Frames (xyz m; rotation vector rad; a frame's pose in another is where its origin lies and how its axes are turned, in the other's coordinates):
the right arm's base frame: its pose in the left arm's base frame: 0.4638 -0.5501 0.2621 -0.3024 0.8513 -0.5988
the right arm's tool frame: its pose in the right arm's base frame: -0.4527 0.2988 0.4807 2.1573 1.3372 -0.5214
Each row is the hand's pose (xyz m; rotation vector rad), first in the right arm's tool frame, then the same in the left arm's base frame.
Working: the right arm's tool frame: its pose in the left arm's base frame: 0.7174 -0.0308 0.6996 2.1101 0.8299 -1.8993

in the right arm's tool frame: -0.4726 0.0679 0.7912 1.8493 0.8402 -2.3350
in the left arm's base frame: 0.0617 -0.6050 1.0068 -0.0689 -0.3730 0.1173
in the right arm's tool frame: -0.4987 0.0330 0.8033 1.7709 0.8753 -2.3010
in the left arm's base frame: 0.0327 -0.5893 1.0378 -0.1307 -0.4177 0.1261
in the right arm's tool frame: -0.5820 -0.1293 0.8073 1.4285 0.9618 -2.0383
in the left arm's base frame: -0.0564 -0.4803 1.1539 -0.4742 -0.6007 0.2352
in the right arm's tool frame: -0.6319 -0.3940 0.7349 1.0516 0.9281 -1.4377
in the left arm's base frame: -0.1318 -0.2401 1.2738 -1.0938 -0.7236 0.5336
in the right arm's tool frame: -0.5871 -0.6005 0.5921 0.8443 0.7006 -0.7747
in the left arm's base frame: -0.1144 0.0129 1.3013 -1.6721 -0.6058 0.9857
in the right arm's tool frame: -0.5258 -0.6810 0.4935 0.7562 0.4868 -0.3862
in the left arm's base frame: -0.0697 0.1447 1.2771 -1.9532 -0.4318 1.3316
